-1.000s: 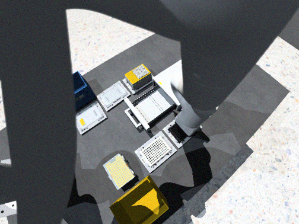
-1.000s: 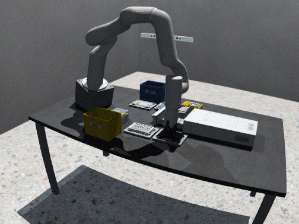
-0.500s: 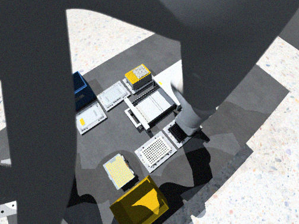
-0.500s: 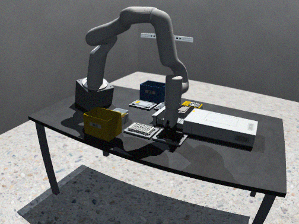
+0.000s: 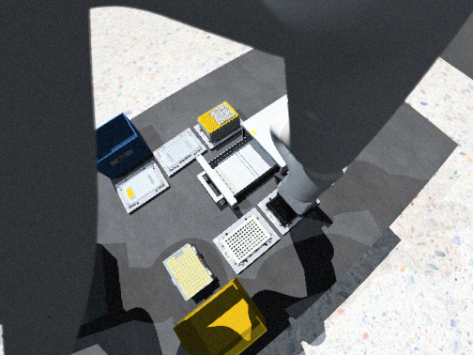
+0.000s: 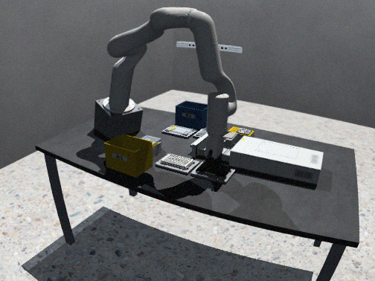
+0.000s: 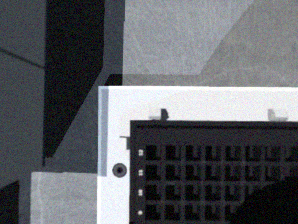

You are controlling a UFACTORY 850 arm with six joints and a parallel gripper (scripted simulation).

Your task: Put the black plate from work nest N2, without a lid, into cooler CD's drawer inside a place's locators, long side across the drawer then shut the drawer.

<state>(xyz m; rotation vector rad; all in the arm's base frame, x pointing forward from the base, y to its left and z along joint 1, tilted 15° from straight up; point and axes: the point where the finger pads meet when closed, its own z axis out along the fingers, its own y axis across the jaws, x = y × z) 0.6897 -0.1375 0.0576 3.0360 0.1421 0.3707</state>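
My gripper is now 6 cm past the drawer and 19 cm to the right of it. From my hand the other things lie so: white plate 18 cm behind, 2 cm to the right, 2 cm below; black plate 1 cm below; white cooler 9 cm ahead, 20 cm to the left.
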